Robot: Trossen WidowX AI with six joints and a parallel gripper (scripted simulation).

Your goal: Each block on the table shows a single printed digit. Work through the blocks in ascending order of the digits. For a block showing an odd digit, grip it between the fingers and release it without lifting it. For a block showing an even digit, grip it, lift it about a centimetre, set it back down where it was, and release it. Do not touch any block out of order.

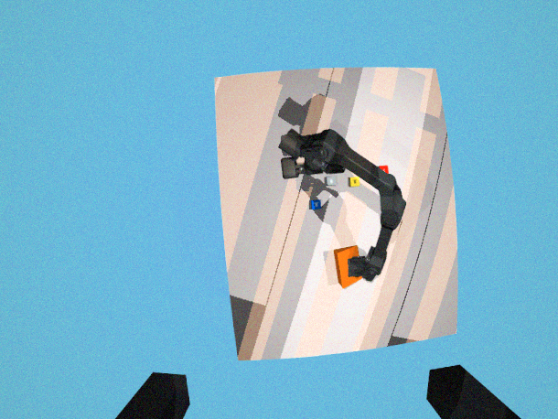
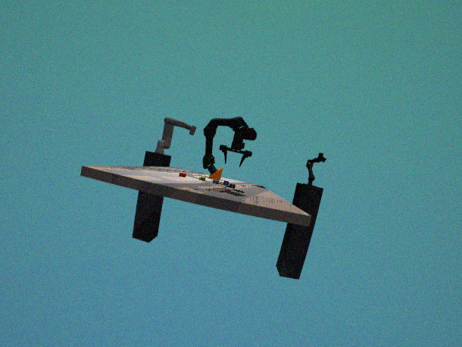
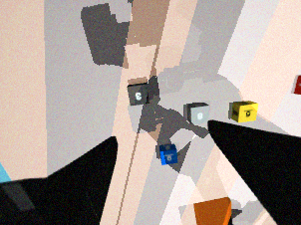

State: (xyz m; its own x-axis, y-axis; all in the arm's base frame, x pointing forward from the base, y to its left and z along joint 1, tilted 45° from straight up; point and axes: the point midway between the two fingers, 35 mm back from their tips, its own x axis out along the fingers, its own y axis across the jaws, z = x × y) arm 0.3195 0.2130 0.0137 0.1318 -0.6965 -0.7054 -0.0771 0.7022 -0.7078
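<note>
The dark block is 110 mm below my gripper tip, 20 mm to the left of it and 10 mm ahead of it. From my gripper tip the other things lie so: yellow block: 160 mm to the right, 110 mm below, 40 mm behind; then blue block: 110 mm below, 110 mm behind, 20 mm to the right; then red block: 280 mm to the right, 110 mm below.
</note>
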